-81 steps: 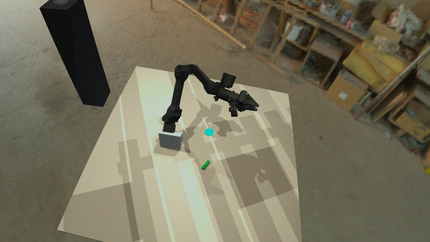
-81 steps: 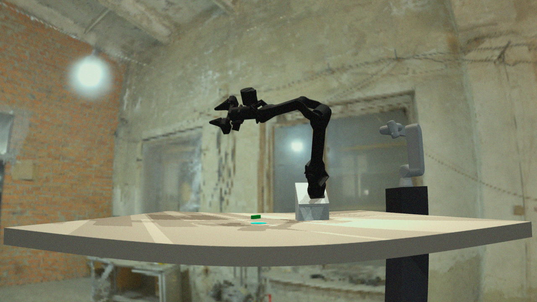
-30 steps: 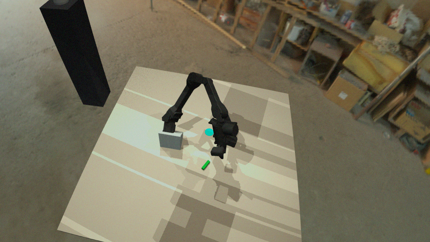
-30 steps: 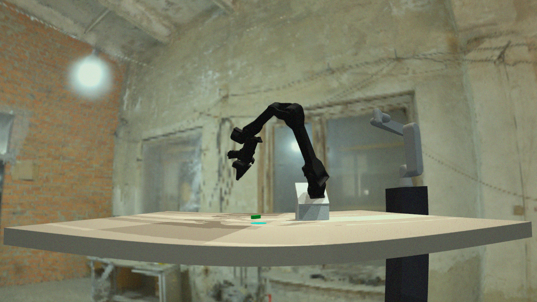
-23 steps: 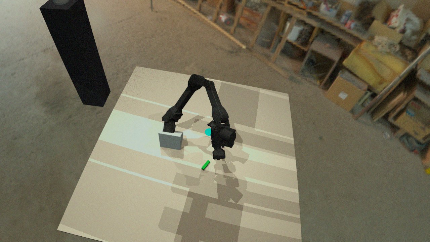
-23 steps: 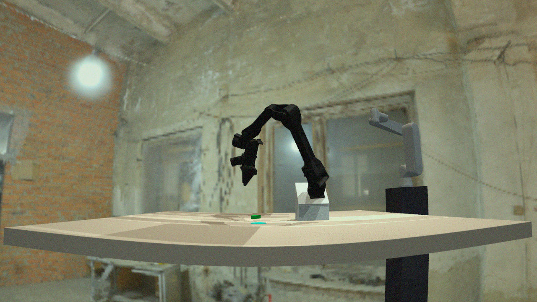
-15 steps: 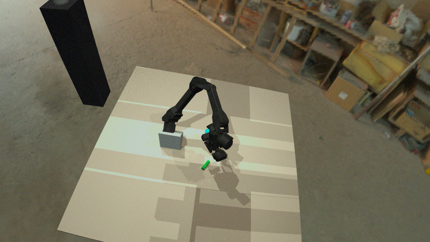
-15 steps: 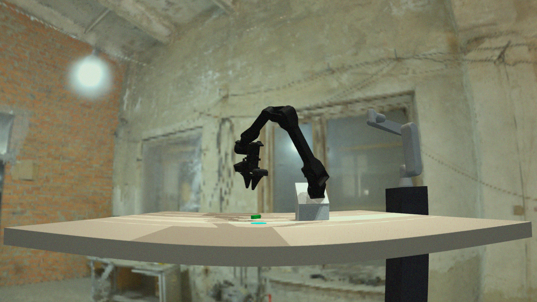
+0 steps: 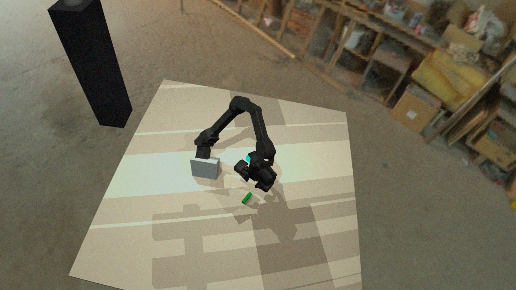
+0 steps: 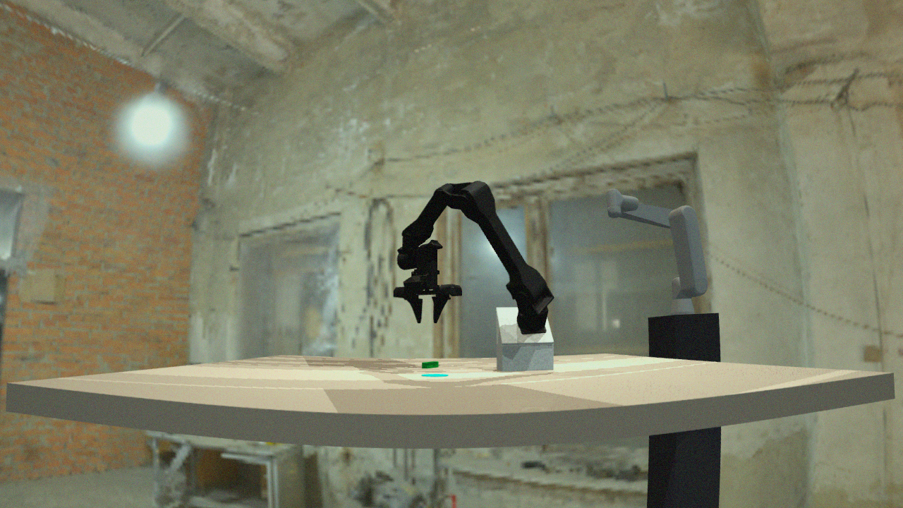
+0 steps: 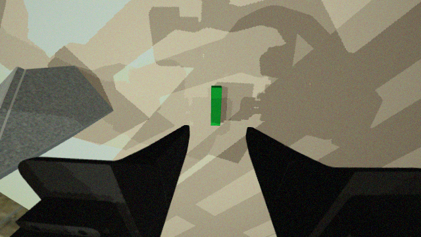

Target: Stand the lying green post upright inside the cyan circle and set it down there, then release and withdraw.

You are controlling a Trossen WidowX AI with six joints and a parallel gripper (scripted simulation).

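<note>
Right now the green post is 10 mm behind my gripper tip, 20 mm to the right of it and 120 mm below it. From my gripper tip the other things lie so: cyan circle (10 mm behind, 230 mm to the left, 120 mm below).
</note>
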